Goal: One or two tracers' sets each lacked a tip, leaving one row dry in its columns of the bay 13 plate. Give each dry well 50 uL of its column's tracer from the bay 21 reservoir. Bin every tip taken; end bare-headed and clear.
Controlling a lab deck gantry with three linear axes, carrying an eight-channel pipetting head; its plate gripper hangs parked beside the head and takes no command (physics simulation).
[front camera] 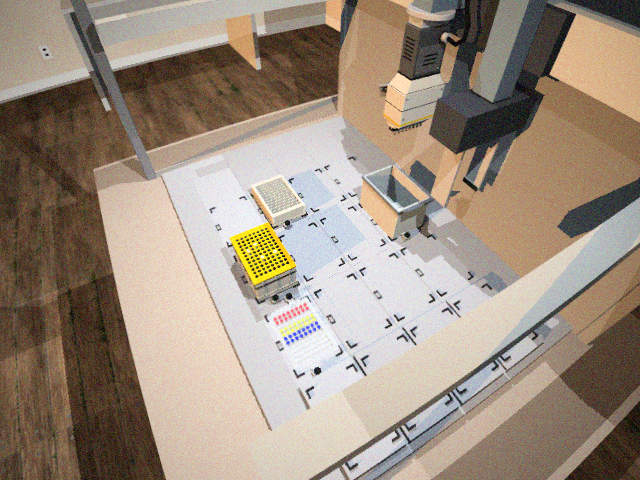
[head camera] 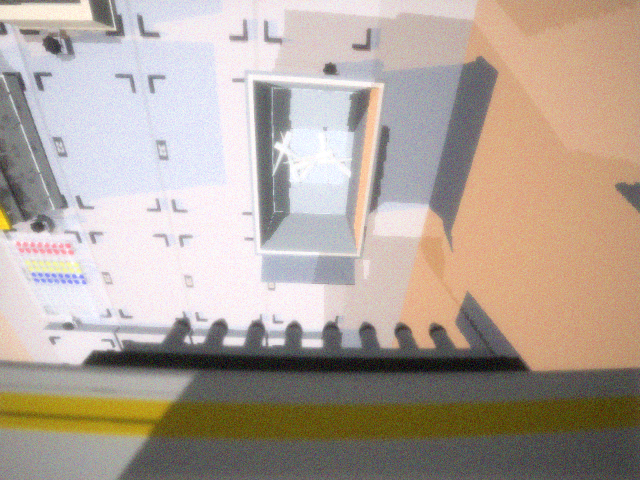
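Note:
The pipetting head (front camera: 413, 100) is raised at the back right, left of the bin in the head view's depth; its eight nozzles (front camera: 408, 127) (head camera: 330, 330) look bare. The plate gripper (front camera: 457, 192) hangs beside the head, its fingers apart with nothing between them. The bay 13 plate (front camera: 302, 330) (head camera: 55, 276) shows two red, two yellow and two blue columns, with no gap I can make out. The cream reservoir (front camera: 279, 200) (head camera: 62, 23) stands in bay 21. The waste bin (front camera: 397, 206) (head camera: 253, 170) holds white tips (head camera: 324, 153) on its floor.
A yellow tip rack (front camera: 262, 253) (head camera: 4, 219) stands between the reservoir and the plate, with dark holes and several pale spots on top. A grey frame post (front camera: 121, 98) rises at the deck's back left corner. A pale rail crosses the front.

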